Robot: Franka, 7 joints.
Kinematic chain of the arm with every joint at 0, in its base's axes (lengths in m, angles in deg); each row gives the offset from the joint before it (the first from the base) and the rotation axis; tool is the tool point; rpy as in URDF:
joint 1: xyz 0 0 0.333 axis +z
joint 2: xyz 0 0 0 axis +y
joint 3: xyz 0 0 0.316 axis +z
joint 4: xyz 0.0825 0 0 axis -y
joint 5: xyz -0.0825 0 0.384 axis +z
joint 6: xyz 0 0 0 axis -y
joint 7: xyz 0.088 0 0 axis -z
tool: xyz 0 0 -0.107 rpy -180 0 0
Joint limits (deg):
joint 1: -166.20..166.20
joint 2: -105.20..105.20
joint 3: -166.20..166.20
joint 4: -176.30..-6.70
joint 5: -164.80..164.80
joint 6: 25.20..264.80
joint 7: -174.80..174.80
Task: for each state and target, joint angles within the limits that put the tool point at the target. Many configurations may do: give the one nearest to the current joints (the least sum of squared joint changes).
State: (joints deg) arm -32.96 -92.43 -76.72 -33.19 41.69 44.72 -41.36
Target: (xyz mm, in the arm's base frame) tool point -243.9 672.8 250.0
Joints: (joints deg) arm -81.50 -105.20 -83.69 -6.70 39.24 52.31 -41.36
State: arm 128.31 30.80 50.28 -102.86 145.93 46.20 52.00
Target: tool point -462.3 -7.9 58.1
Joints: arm 136.78 64.42 30.79 -134.64 146.28 54.34 52.00
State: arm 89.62 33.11 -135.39 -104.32 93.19 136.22 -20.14
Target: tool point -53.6 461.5 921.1
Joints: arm 127.08 83.94 -156.41 -83.13 93.16 141.11 -20.14
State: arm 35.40 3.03 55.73 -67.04 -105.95 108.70 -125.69
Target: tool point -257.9 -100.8 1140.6
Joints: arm 54.90 -27.56 50.83 -26.47 -114.20 124.78 -125.69
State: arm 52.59 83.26 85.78 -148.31 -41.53 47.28 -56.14
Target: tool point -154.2 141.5 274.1
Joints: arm 44.59 81.54 95.09 -155.32 -33.66 38.40 -56.14
